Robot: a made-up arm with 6 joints.
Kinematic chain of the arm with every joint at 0, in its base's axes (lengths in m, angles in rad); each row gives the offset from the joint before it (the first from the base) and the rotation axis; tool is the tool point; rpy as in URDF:
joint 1: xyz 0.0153 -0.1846 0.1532 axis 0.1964 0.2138 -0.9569
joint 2: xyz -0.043 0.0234 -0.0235 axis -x
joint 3: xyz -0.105 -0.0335 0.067 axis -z
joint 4: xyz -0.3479 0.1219 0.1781 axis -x
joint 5: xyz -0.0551 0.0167 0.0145 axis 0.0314 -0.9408 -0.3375
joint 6: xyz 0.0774 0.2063 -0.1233 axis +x
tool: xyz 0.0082 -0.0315 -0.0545 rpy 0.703 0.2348 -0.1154
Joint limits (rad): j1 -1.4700..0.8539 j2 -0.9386..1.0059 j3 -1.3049..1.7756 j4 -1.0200..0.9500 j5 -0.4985..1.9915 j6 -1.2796..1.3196
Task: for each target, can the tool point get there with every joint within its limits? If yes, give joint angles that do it. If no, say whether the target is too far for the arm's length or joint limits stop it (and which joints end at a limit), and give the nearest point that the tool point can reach.
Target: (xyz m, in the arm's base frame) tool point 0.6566 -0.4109 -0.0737
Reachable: no: joint limits stop it (at a limit: joint 1, joint 3, joint 6) | nearest point 0.5115 -0.1752 -0.0239 | short by 0.281 m
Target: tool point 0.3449 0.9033 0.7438
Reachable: no: too far | nearest point 0.1629 0.5000 0.4998 | short by 0.505 m
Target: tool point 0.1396 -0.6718 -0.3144
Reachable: no: joint limits stop it (at a limit: joint 2, joint 3, joint 4, joint 5) | nearest point 0.1170 -0.6421 -0.2165 | short by 0.105 m
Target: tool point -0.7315 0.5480 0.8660
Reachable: no: too far | nearest point -0.4834 0.3112 0.6168 | short by 0.424 m
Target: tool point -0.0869 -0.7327 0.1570
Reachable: yes | joints -1.2473 0.1763 -1.0398 0.3782 0.1297 0.9870
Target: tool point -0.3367 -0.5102 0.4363
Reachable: yes | joints -1.0789 -0.7131 -0.0184 -0.6807 0.2481 -0.8301
